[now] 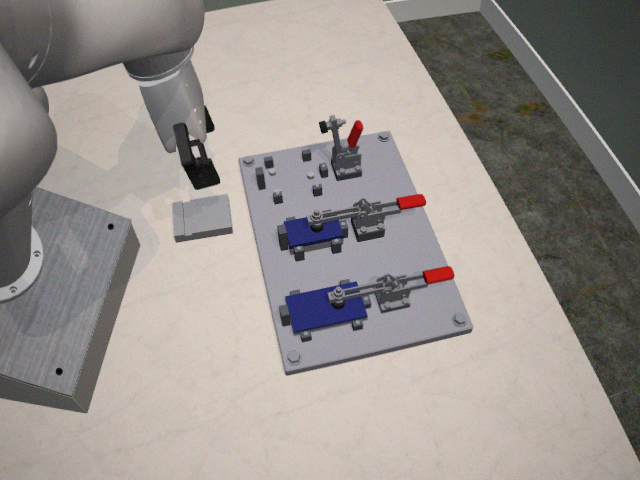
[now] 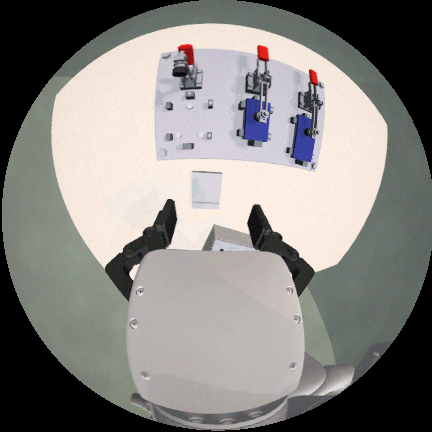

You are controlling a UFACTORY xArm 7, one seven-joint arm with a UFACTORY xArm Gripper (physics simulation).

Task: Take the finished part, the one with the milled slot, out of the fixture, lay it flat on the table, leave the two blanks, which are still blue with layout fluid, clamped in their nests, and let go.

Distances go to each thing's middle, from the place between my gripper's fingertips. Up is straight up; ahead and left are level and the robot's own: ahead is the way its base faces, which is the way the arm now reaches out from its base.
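Scene:
My hand is 10 mm to the right of the finished part (image 1: pixel 205 217) and 20 mm past it, and it is 130 mm above it. There is also the fixture plate (image 1: pixel 409 246), which I find 80 mm to the right of my hand, 160 mm ahead of it and 130 mm below it.

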